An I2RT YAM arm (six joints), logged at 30 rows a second.
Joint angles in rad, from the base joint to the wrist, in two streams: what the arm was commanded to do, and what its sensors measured. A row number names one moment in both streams.
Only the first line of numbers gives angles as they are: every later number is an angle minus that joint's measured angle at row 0.
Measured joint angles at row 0:
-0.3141 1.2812 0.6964 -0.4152 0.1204 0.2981
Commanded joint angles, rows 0 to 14:
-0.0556 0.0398 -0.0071 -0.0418 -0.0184 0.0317
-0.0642 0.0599 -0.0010 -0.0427 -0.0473 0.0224
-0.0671 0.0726 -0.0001 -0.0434 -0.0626 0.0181
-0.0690 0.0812 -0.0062 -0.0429 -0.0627 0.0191
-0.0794 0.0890 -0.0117 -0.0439 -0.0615 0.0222
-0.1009 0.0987 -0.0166 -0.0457 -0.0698 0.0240
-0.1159 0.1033 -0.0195 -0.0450 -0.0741 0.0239
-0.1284 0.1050 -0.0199 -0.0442 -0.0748 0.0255
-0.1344 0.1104 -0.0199 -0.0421 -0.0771 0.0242
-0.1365 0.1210 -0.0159 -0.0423 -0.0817 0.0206
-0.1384 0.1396 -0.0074 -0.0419 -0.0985 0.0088
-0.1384 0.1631 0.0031 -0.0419 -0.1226 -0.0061
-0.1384 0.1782 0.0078 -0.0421 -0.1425 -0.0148
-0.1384 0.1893 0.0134 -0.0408 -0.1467 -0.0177
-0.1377 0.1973 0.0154 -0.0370 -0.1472 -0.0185
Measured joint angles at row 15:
-0.1381 0.1724 -0.0073 -0.0332 -0.0924 -0.0026
